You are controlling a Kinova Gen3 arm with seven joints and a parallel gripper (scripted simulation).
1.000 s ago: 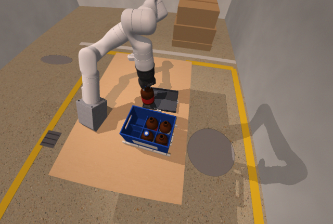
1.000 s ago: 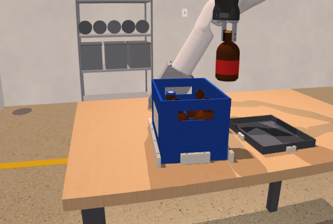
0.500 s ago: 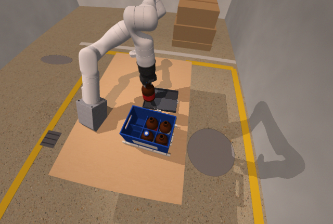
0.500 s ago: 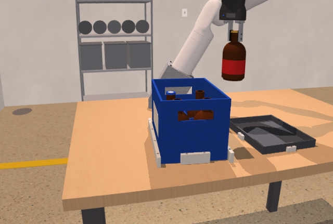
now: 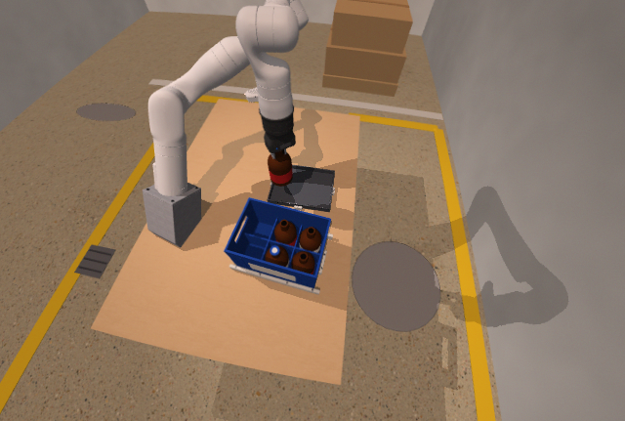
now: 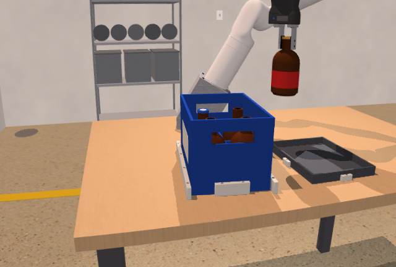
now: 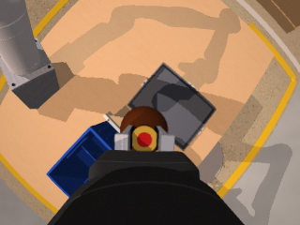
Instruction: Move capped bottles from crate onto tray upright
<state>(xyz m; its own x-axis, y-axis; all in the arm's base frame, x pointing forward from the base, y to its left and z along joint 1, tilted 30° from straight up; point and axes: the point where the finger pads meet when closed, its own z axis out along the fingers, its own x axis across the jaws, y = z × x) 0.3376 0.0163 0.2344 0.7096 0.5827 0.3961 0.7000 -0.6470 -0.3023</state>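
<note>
Right now my hand is 310 mm above the dark tray, 100 mm to the right of it and 40 mm short of it. Round my hand: blue crate: 240 mm below, 190 mm to the right, 60 mm ahead.
</note>
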